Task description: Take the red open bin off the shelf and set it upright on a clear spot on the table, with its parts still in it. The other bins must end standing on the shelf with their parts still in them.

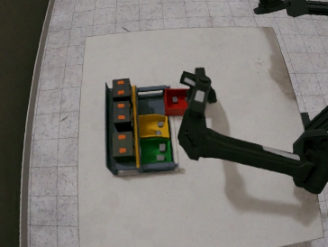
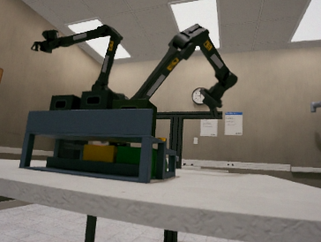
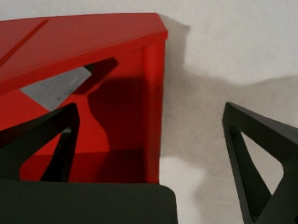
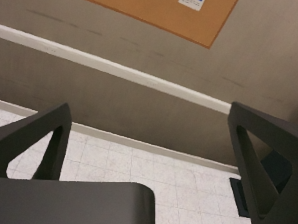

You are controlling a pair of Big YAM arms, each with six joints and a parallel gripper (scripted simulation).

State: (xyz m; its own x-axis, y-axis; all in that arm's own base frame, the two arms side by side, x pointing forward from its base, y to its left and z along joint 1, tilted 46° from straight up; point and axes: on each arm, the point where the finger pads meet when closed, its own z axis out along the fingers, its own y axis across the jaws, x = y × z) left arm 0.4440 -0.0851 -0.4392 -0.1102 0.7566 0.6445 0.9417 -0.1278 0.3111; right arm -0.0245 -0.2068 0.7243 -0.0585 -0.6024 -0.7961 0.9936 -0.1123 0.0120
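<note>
Now: the red bin 80 mm ahead of my left hand and 20 mm above it. Round my left hand: green bin (240 mm ahead, 230 mm to the left, 10 mm above); yellow bin (240 mm ahead, 120 mm to the left, 10 mm above).
</note>
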